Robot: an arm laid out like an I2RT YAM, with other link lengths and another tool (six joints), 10 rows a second.
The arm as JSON. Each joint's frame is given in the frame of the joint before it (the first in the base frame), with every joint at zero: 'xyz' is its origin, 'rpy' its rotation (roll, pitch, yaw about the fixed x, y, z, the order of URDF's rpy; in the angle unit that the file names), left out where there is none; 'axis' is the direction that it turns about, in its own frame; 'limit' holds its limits. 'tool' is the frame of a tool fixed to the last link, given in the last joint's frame.
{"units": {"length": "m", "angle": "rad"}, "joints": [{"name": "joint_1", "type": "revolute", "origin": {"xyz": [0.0, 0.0, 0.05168], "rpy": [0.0, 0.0, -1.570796]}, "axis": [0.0, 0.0, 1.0], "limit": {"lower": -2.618, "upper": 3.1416}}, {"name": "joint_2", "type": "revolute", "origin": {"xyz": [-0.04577, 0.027, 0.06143], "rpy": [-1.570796, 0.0, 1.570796]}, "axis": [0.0, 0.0, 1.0], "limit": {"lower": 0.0, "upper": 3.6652}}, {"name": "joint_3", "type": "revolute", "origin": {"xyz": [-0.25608, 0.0, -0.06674], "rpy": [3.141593, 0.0, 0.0]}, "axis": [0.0, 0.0, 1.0], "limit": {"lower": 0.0, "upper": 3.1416}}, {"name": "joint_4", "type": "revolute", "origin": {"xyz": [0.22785, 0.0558, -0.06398], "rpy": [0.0, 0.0, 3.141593]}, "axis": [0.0, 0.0, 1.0], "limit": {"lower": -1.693, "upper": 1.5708}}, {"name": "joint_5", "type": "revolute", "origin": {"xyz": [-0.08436, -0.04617, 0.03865], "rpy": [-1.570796, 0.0, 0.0]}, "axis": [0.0, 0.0, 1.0], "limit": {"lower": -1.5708, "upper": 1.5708}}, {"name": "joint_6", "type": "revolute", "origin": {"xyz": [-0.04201, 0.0, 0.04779], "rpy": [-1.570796, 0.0, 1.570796]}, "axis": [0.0, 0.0, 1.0], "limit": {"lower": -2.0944, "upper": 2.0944}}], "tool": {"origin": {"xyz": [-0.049, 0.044, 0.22], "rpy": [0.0, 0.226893, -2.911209]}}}
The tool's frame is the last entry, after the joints.
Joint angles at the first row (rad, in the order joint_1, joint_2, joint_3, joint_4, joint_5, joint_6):
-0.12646, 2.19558, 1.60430, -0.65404, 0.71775, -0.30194
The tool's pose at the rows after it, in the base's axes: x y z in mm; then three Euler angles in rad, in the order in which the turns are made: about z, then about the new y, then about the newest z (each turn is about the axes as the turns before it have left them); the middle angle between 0 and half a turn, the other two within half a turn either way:
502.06 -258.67 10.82 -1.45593 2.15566 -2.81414
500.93 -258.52 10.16 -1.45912 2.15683 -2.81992
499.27 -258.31 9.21 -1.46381 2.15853 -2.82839
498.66 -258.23 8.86 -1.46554 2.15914 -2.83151
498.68 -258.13 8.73 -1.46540 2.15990 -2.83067
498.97 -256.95 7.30 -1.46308 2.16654 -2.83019
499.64 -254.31 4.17 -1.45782 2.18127 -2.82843
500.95 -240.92 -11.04 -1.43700 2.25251 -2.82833
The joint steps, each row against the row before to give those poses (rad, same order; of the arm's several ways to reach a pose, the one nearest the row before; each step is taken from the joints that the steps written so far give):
-0.00001, 0.00002, 0.00002, -0.00649, -0.00039, 0.00000
0.00002, 0.00000, -0.00001, -0.00495, 0.00001, 0.00001
-0.00001, -0.00002, 0.00000, -0.00727, -0.00001, -0.00001
0.00001, 0.00001, 0.00000, -0.00267, 0.00001, 0.00001
0.00000, -0.00001, -0.00004, 0.00003, -0.00076, 0.00077
0.00000, -0.00001, 0.00003, -0.00118, -0.00687, 0.00000
0.00000, 0.00000, 0.00000, -0.00229, -0.01526, 0.00037
-0.00001, 0.00003, 0.00000, -0.01751, -0.07210, 0.00000

